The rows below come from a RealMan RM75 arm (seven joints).
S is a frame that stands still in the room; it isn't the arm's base.
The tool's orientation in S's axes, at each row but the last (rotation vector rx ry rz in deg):
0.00, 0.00, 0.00
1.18, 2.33, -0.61
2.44, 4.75, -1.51
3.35, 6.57, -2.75
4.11, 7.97, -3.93
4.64, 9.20, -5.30
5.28, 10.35, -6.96
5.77, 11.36, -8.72
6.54, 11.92, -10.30
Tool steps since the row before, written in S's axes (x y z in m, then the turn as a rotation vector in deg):
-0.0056, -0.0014, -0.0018, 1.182, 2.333, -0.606
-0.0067, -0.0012, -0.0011, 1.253, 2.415, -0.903
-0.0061, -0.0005, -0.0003, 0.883, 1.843, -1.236
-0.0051, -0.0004, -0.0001, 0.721, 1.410, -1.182
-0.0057, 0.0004, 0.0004, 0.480, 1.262, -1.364
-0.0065, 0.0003, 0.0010, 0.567, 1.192, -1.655
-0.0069, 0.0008, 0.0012, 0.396, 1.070, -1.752
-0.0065, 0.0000, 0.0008, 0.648, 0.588, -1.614
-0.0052, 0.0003, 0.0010, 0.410, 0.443, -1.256
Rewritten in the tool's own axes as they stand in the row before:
-0.0056, -0.0014, -0.0018, 1.182, 2.333, -0.606
-0.0066, -0.0013, -0.0013, 1.264, 2.410, -0.902
-0.0060, -0.0007, -0.0008, 0.937, 1.814, -1.238
-0.0050, -0.0007, -0.0007, 0.789, 1.377, -1.177
-0.0057, 0.0000, -0.0004, 0.587, 1.200, -1.378
-0.0066, -0.0003, -0.0001, 0.726, 1.118, -1.645
-0.0070, 0.0000, -0.0001, 0.590, 0.968, -1.757
-0.0065, -0.0010, -0.0004, 0.874, 0.546, -1.520
-0.0053, -0.0006, -0.0001, 0.592, 0.393, -1.199

